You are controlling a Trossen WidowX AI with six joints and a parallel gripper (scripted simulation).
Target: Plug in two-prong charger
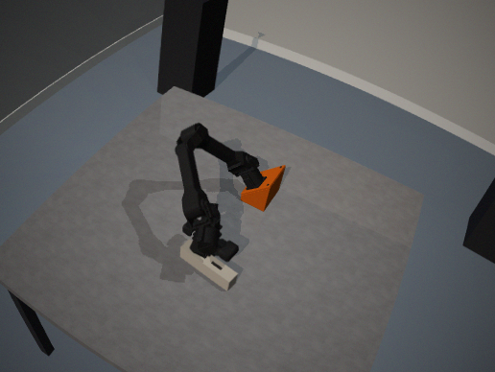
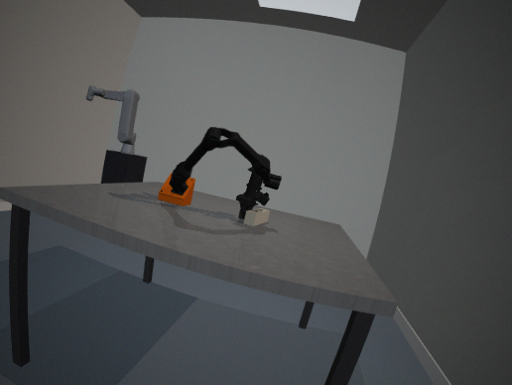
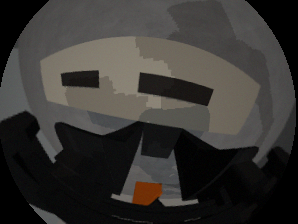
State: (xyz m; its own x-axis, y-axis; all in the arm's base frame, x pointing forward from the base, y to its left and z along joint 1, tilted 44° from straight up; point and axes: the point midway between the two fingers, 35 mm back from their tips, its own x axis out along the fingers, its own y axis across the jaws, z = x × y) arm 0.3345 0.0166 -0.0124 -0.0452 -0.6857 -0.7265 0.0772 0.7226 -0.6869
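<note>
The dark charger is 20 mm ahead of my gripper tip and 10 mm above it.
</note>
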